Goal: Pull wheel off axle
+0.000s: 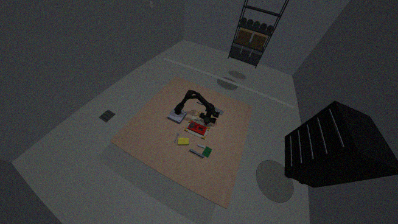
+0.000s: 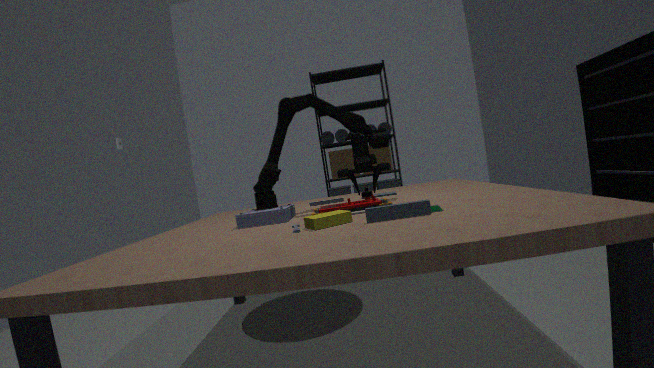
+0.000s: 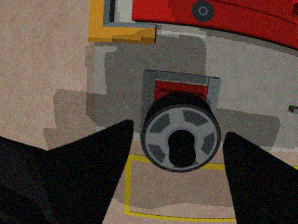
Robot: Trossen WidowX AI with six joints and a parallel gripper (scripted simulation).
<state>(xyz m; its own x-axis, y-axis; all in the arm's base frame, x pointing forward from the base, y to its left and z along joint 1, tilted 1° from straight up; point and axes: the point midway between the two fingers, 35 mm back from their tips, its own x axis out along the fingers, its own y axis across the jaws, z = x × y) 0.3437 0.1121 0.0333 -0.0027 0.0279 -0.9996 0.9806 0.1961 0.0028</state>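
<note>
Now: the wheel right at my gripper tip. Round my gripper tip: yellow block (35 cm to the right, 6 cm behind, 2 cm below).
</note>
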